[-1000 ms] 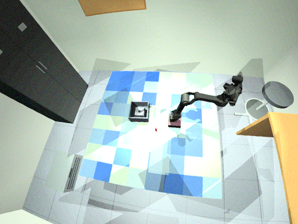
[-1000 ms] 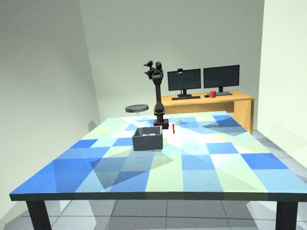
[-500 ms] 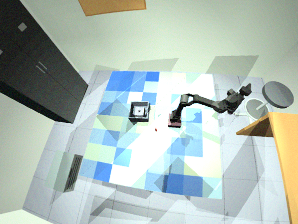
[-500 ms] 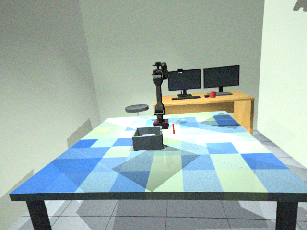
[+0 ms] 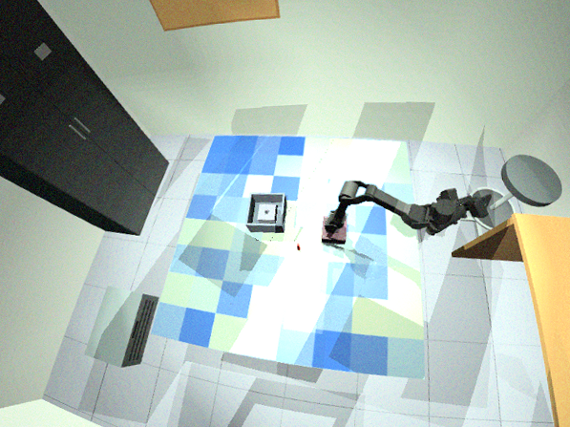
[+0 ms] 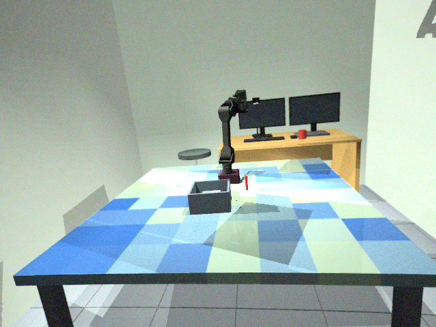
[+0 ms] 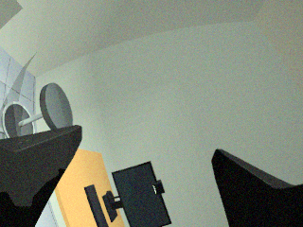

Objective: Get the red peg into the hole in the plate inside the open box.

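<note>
My gripper tip is 660 mm short of the red peg, 430 mm above it and 30 mm to the left of it. Also, from my gripper tip: grey box: 810 mm ahead, 440 mm below, 230 mm to the right.
</note>
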